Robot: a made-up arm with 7 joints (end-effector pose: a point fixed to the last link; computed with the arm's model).
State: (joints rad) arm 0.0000 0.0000 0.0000 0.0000 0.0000 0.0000 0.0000
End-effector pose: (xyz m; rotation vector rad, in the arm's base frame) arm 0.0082 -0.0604 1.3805 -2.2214 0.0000 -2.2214
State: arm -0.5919 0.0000 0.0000 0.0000 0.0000 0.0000 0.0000
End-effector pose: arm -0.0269 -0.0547 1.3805 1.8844 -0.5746 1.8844
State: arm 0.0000 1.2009 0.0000 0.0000 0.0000 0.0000 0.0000
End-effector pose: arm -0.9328 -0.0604 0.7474 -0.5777 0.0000 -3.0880
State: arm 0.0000 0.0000 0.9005 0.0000 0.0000 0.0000 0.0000
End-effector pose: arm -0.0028 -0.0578 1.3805 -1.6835 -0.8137 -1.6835
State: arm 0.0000 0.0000 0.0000 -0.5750 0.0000 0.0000 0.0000
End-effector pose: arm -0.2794 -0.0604 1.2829 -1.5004 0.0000 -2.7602
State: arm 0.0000 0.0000 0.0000 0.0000 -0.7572 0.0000 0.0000
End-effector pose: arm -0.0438 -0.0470 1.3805 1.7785 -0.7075 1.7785
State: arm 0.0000 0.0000 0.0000 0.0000 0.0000 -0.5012 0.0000
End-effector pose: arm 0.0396 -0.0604 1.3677 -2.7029 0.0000 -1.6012
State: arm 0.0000 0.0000 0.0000 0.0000 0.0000 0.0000 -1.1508
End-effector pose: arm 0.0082 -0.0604 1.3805 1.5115 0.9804 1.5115
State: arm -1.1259 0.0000 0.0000 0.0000 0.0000 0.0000 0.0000
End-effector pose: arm -0.0510 -0.0334 1.3805 1.5289 -0.9648 1.5289
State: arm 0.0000 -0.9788 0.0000 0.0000 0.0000 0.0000 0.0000
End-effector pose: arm 0.8374 -0.0604 0.9301 -3.0050 0.0000 -0.9164
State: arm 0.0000 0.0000 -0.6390 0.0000 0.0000 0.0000 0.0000
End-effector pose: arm 0.0126 -0.0673 1.3805 1.8546 -0.6136 1.8546
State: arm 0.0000 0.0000 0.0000 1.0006 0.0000 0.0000 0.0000
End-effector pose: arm 0.4684 -0.0604 1.1521 -3.0148 0.0000 -0.8836
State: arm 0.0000 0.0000 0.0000 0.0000 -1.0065 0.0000 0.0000
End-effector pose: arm -0.0569 -0.0347 1.3805 1.6115 -0.8872 1.6115
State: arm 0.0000 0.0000 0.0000 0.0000 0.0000 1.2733 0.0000
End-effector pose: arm -0.0631 -0.0604 1.3414 -0.4656 0.0000 -3.1069
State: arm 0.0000 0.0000 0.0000 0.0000 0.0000 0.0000 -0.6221
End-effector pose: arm 0.0082 -0.0604 1.3805 1.8654 0.5997 1.8654
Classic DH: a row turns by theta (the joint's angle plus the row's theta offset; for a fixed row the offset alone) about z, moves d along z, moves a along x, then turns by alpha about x. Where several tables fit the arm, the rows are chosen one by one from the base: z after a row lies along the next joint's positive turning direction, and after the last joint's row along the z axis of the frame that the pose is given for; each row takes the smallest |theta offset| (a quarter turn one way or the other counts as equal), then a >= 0, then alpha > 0; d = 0 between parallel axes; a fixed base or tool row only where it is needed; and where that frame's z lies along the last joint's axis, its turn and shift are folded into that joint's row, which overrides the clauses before.
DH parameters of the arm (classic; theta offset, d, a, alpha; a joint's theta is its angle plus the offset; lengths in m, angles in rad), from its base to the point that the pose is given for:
joint 1: 0 0.3769 0 1.5708
joint 2: 0 0.0705 0 -1.5708
joint 3: 0 0.4685 0.0294 -1.5708
joint 4: 0 0.0821 -0.0304 1.5708
joint 5: 0 0.4673 0 1.5708
joint 6: 1.5708 0.072 0.0678 1.5708
joint 7: 0 0.0092 0 0

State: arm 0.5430 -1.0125 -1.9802 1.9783 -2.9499 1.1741 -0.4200
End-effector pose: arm 0.4672 -0.3961 0.5491 0.0897 1.5005 -2.1433
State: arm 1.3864 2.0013 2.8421 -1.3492 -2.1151 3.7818 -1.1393
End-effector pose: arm 0.1667 -0.5962 0.5045 -0.3437 2.6331 -0.0590
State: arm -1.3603 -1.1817 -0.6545 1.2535 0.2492 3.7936 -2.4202
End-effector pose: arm -0.1657 -0.7161 0.2734 -0.0937 0.4251 -1.1020
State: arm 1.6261 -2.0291 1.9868 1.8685 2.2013 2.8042 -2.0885
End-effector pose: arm -0.2802 0.3713 0.4700 -0.9687 -2.2972 1.8457
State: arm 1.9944 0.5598 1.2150 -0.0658 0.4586 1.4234 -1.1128
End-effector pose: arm 0.3300 -0.4139 1.1766 0.5122 0.3356 -0.5942
